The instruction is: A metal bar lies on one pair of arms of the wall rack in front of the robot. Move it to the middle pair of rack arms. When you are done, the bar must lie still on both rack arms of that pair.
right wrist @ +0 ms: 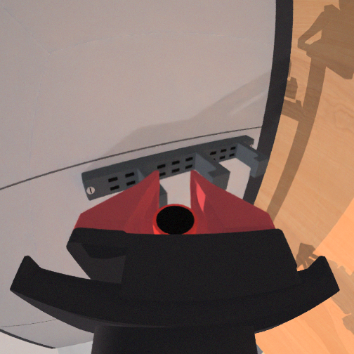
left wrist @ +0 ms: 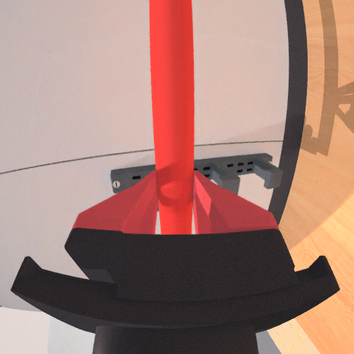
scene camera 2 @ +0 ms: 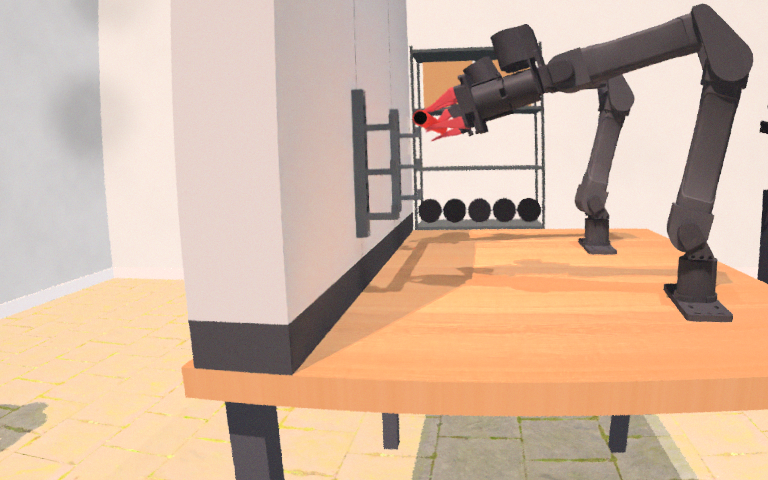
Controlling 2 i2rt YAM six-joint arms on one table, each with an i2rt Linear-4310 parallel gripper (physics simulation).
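The red metal bar [scene camera 2: 420,117] is seen end-on in the scene view. It is held in the air just out from the wall rack [scene camera 2: 377,162], about level with the top pair of arms and touching none of them. Both my grippers overlap there, with their red fingers [scene camera 2: 446,119] around the bar. My left gripper [left wrist: 176,172] is shut on the bar [left wrist: 172,105], which runs away from it up the picture. My right gripper [right wrist: 176,172] is shut on the bar's open end [right wrist: 175,220]. The rack's grey rail and arms [right wrist: 175,165] lie behind the fingers.
The white wall panel [scene camera 2: 287,167] with a dark base stands on the wooden table [scene camera 2: 477,324]. Behind it, a metal shelf unit [scene camera 2: 479,190] holds several black round objects [scene camera 2: 479,210] and a brown box [scene camera 2: 441,78]. An arm base [scene camera 2: 596,238] stands at the right.
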